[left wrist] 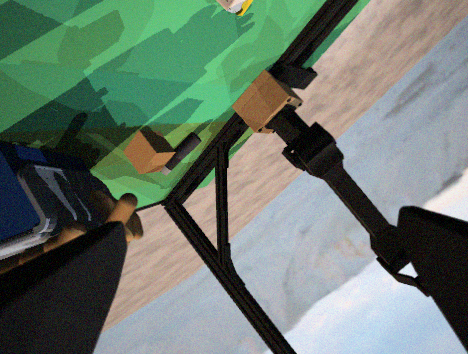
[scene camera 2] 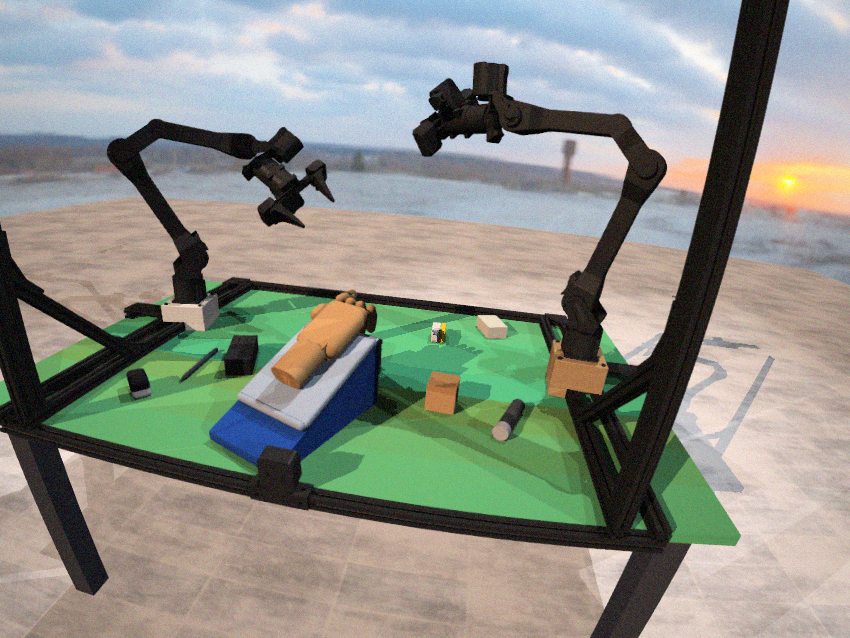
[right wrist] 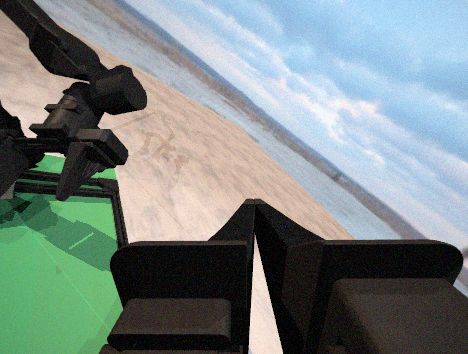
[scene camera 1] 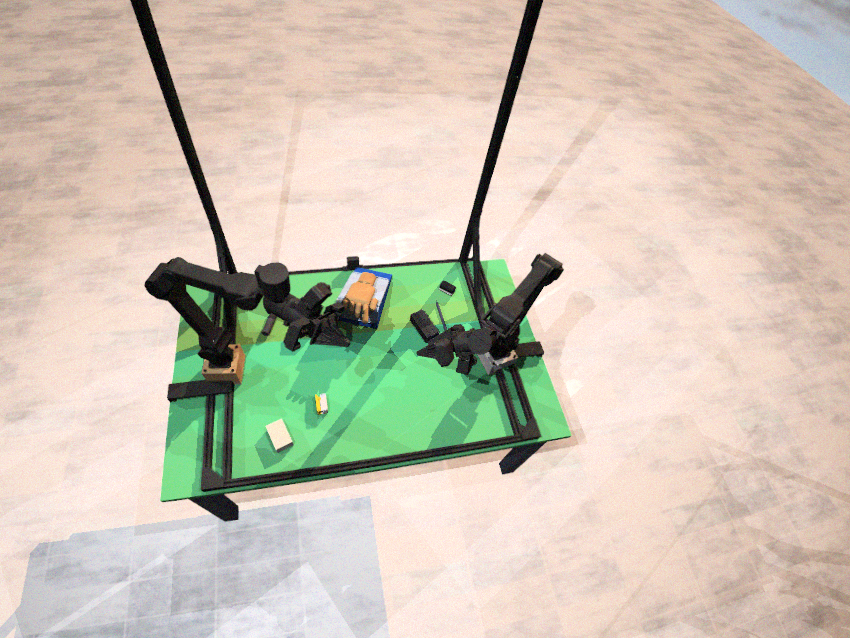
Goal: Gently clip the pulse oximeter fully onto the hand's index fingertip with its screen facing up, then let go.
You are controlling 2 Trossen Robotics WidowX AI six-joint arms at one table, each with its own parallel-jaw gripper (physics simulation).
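Pixels of known places: left gripper, fingertip midpoint: (left wrist: pixel 262 227) (scene camera 2: pixel 319 213) (right wrist: pixel 24 199) (scene camera 1: pixel 422 348); right gripper, fingertip midpoint: (scene camera 2: pixel 421 123) (right wrist: pixel 252 205) (scene camera 1: pixel 349 344); left arm's base at its link origin: (scene camera 2: pixel 190 299) (scene camera 1: pixel 498 349); right arm's base at its link origin: (left wrist: pixel 280 116) (scene camera 2: pixel 579 353) (scene camera 1: pixel 221 358).
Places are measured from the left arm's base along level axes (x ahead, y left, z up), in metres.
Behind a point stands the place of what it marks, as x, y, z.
Note:
The pulse oximeter (scene camera 1: pixel 321 403) @(0.595, -0.032, -0.027) (scene camera 2: pixel 438 332) @(0.590, -0.061, -0.033) (left wrist: pixel 234 5) @(0.579, -0.052, -0.028), small, white and yellow, lies on the green table (scene camera 1: pixel 410 405) @(0.337, 0.057, -0.059) (scene camera 2: pixel 435 456) @(0.538, -0.464, -0.059), apart from both grippers. The tan hand (scene camera 1: pixel 362 294) @(0.374, -0.292, 0.096) (scene camera 2: pixel 328 332) @(0.371, -0.340, 0.079) rests on a blue wedge (scene camera 2: pixel 328 405) @(0.380, -0.428, 0.002) with its fingers toward the oximeter; the fingertips also show in the left wrist view (left wrist: pixel 124 207) @(0.391, -0.193, 0.098). My right gripper (scene camera 1: pixel 334 319) (scene camera 2: pixel 425 136) @(0.524, 0.056, 0.421) (right wrist: pixel 252 205) @(0.524, 0.056, 0.421) is shut on nothing and held high above the table. My left gripper (scene camera 1: pixel 431 342) @(0.309, 0.012, 0.210) (scene camera 2: pixel 302 199) is open, empty and also raised.
A tan block (scene camera 1: pixel 278 434) @(0.738, 0.018, -0.029) (scene camera 2: pixel 492 325) @(0.729, -0.013, -0.029), a brown cube (scene camera 2: pixel 442 391) @(0.559, -0.349, -0.016) (left wrist: pixel 148 152) @(0.545, -0.304, -0.021) and a dark cylinder (scene camera 2: pixel 509 419) @(0.662, -0.404, -0.034) (left wrist: pixel 181 151) @(0.666, -0.370, -0.042) lie on the table. A black box (scene camera 2: pixel 240 355) @(0.191, -0.230, -0.025), a pen (scene camera 2: pixel 199 363) @(0.105, -0.221, -0.051) and a small black device (scene camera 2: pixel 138 382) @(0.046, -0.342, -0.028) lie near the left arm. A black frame (scene camera 2: pixel 423 513) @(0.504, -0.567, -0.065) rims the table.

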